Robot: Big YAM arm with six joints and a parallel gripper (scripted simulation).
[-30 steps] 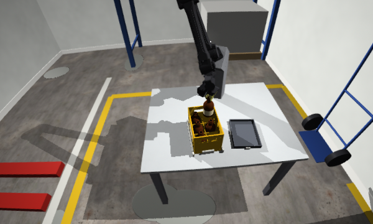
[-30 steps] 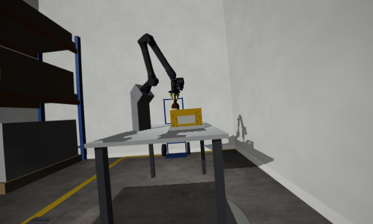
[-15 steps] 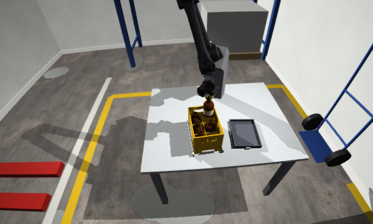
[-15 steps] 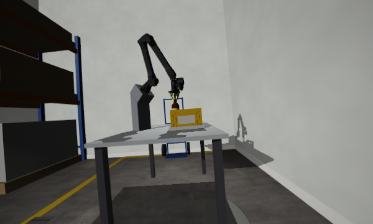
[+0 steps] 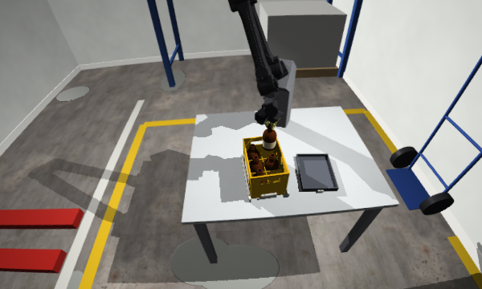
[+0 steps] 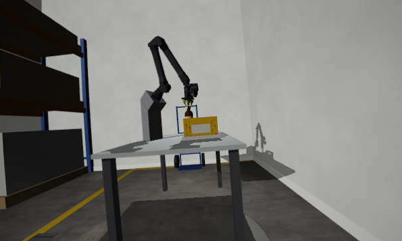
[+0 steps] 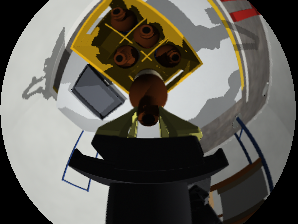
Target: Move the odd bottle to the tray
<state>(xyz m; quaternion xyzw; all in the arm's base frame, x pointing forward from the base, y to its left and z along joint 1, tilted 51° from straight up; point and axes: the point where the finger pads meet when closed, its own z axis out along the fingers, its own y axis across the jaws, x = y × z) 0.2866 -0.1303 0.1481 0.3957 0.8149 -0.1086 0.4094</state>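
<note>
My gripper is now 60 mm above the brown bottle. From my hand the other things lie so: dark tray 200 mm ahead, 200 mm to the left, 260 mm below; then crate 70 mm ahead, 70 mm to the right, 190 mm below.
</note>
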